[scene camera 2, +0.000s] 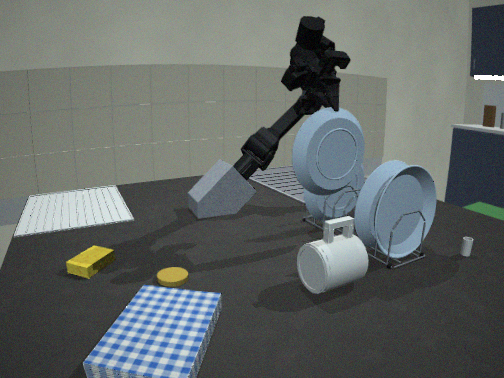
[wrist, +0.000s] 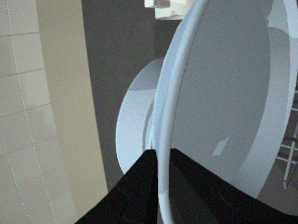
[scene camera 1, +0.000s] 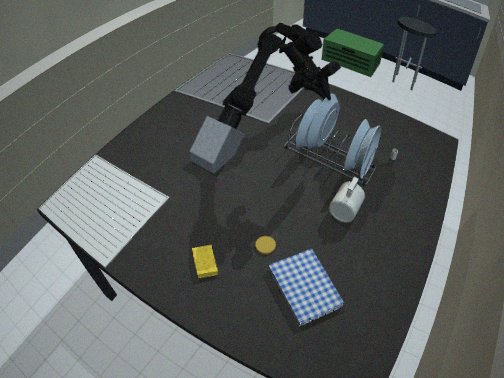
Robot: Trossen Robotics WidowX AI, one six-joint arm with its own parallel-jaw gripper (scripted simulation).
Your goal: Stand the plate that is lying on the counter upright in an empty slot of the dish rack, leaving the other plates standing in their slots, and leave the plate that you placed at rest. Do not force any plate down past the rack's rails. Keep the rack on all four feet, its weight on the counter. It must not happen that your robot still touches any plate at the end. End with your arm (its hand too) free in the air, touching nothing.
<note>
The pictures show: the gripper and a white mug.
The gripper is seen too in the wrist view and in scene camera 1.
</note>
